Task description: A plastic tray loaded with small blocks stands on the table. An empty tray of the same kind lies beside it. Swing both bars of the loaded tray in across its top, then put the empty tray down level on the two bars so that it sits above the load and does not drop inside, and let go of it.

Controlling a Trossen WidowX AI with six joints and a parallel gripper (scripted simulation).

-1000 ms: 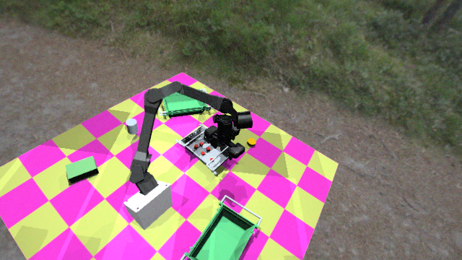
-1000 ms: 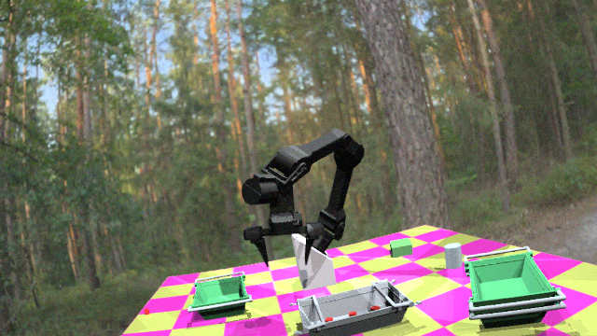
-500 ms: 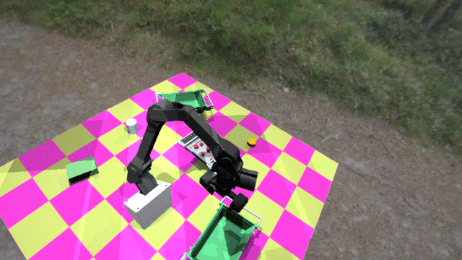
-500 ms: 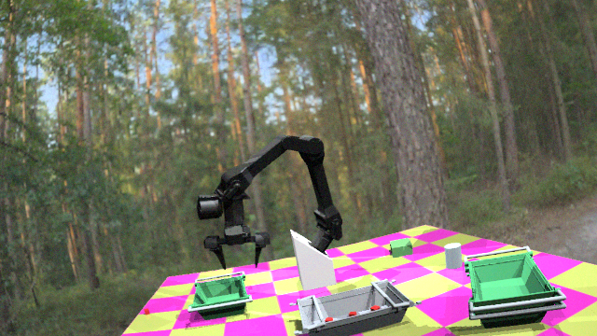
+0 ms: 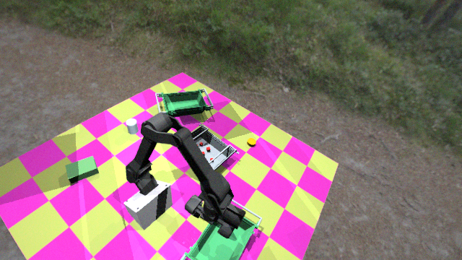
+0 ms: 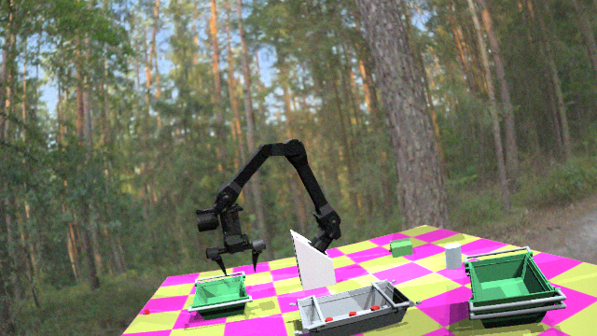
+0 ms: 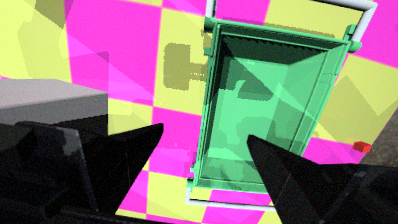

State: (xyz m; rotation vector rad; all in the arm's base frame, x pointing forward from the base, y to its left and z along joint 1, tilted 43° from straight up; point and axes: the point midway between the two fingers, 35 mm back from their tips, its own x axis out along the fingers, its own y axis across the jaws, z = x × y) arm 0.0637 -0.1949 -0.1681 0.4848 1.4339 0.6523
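Now: gripper tip 1 cm short of the green tray, 8 cm to the left of it and 5 cm above it. The rest, counted from my gripper tip: green block 19 cm behind, 60 cm to the left, 8 cm below; then grey cylinder 12 cm ahead, 66 cm to the left, 6 cm below; then yellow object 55 cm ahead, 14 cm to the left, 9 cm below.
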